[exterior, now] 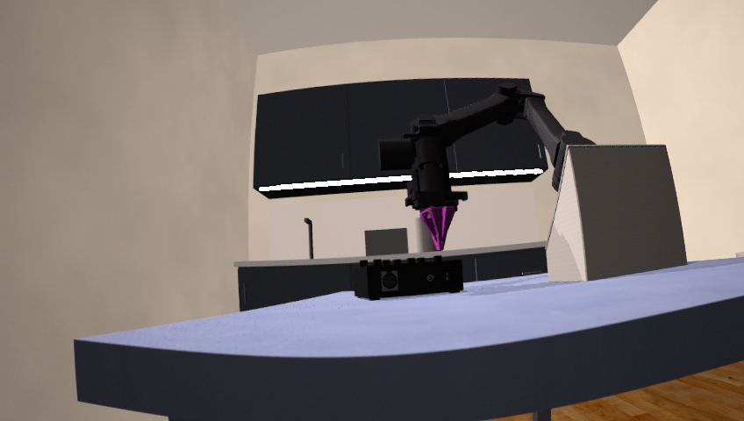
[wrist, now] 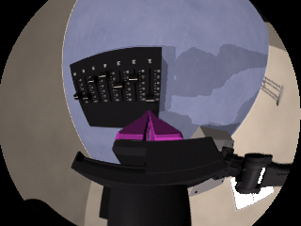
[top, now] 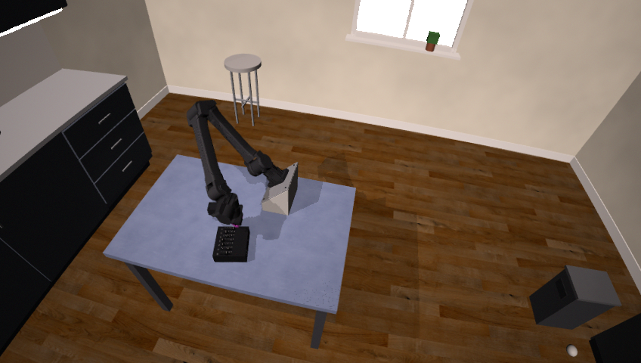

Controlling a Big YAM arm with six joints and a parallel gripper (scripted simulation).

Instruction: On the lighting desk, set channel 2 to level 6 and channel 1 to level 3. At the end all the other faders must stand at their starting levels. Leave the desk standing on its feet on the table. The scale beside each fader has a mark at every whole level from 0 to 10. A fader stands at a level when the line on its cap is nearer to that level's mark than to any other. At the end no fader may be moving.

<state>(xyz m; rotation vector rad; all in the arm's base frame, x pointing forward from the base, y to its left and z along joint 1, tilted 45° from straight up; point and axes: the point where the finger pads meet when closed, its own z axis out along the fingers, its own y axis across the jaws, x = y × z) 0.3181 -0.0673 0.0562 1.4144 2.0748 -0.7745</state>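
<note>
My gripper is now 10 mm short of the fader, 20 mm to the left of it and 20 mm above it.
</note>
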